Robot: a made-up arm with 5 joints. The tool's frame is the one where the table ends. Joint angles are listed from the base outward.
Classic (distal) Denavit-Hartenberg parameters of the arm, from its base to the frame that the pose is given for. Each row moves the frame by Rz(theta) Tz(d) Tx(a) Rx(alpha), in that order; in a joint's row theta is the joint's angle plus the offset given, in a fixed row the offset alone. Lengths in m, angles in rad.
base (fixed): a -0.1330, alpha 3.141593, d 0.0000, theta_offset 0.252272
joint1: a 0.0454, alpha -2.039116, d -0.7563, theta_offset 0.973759
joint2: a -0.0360, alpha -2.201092, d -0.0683, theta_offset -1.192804
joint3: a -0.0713, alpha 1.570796, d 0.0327, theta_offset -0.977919
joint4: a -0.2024, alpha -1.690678, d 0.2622, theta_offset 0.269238
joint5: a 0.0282, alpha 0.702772, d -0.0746, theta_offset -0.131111
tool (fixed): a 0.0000, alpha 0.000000, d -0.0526, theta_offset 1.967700
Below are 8 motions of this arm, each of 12 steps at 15 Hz.
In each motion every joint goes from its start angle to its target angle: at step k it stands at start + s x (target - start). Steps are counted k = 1, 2, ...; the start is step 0. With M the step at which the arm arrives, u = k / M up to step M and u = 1 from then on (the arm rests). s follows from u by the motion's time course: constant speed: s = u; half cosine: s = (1 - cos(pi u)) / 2; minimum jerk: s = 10 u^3 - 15 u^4 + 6 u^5.
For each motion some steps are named. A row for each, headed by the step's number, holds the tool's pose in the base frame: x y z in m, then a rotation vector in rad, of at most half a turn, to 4 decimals.
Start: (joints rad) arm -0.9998 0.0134 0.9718 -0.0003 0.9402
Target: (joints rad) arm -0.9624 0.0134 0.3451 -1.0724 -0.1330
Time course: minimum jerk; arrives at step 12
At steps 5, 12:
5: -0.1915 0.0135 1.1118 0.9532 1.3505 1.5394
12: -0.2199 0.2022 1.0820 0.0947 1.2322 0.5409

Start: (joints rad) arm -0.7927 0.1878 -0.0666 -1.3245 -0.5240
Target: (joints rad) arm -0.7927 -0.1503 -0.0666 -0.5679 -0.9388
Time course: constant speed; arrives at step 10
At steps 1, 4, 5, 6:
1: -0.2815 0.2937 0.9856 -0.4243 0.8998 -0.0730
4: -0.2821 0.2789 1.0027 -0.6621 0.9564 0.0372
5: -0.2810 0.2728 1.0094 -0.7385 0.9677 0.0786
6: -0.2790 0.2661 1.0164 -0.8131 0.9750 0.1221

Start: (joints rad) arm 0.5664 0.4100 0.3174 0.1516 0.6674
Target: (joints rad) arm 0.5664 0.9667 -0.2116 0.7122 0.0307
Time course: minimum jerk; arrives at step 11
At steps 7, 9, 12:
7: -0.2624 0.2145 0.7746 -0.7911 1.0395 0.5234
9: -0.2741 0.2020 0.7384 -1.1714 1.0954 0.4488
12: -0.2761 0.1992 0.7312 -1.2513 1.1050 0.4316

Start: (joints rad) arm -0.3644 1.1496 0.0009 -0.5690 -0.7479
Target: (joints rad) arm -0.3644 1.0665 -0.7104 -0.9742 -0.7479
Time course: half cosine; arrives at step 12
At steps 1, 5, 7, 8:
1: -0.4448 0.1622 0.6731 -1.1386 -0.0694 -0.0199
5: -0.3993 0.2230 0.6083 -1.0901 -0.1387 -0.3039
7: -0.3529 0.2581 0.5659 -1.0418 -0.2080 -0.5018
8: -0.3282 0.2714 0.5481 -1.0160 -0.2457 -0.5905

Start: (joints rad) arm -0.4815 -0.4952 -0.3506 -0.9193 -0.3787
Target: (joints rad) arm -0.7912 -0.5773 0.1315 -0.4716 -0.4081
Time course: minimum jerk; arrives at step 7
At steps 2, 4, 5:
2: -0.0476 0.3284 0.9883 -0.3098 1.4088 -0.0996
4: -0.0694 0.2614 1.0557 -0.2664 1.4828 0.3258
5: -0.0702 0.2244 1.0784 -0.2378 1.4994 0.5185

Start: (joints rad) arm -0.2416 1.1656 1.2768 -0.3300 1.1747
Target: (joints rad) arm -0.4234 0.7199 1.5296 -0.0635 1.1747
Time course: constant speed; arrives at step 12
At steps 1, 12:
1: -0.3606 -0.0788 0.9843 1.1826 0.9550 2.0310
12: -0.2123 -0.1991 1.0120 1.7161 0.9835 2.2947

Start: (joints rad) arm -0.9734 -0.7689 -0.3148 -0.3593 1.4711
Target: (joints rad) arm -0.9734 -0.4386 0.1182 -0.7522 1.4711
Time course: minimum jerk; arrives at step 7
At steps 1, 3, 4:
1: -0.2160 0.3304 1.0143 1.3941 1.5072 0.7818
3: -0.2019 0.3282 1.0321 1.4997 1.3486 0.7694
4: -0.1894 0.3224 1.0475 1.5820 1.2393 0.7528

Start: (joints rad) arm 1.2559 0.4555 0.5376 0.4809 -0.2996
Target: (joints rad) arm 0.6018 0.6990 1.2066 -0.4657 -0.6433
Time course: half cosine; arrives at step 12
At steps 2, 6, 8, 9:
2: -0.1606 0.1422 0.9728 -0.1700 0.6809 -0.0740
6: -0.2121 0.1123 1.0104 -0.0226 0.5752 -0.0274
8: -0.2318 0.0716 1.0379 0.0876 0.5973 0.0350
9: -0.2354 0.0504 1.0493 0.1321 0.6257 0.0678

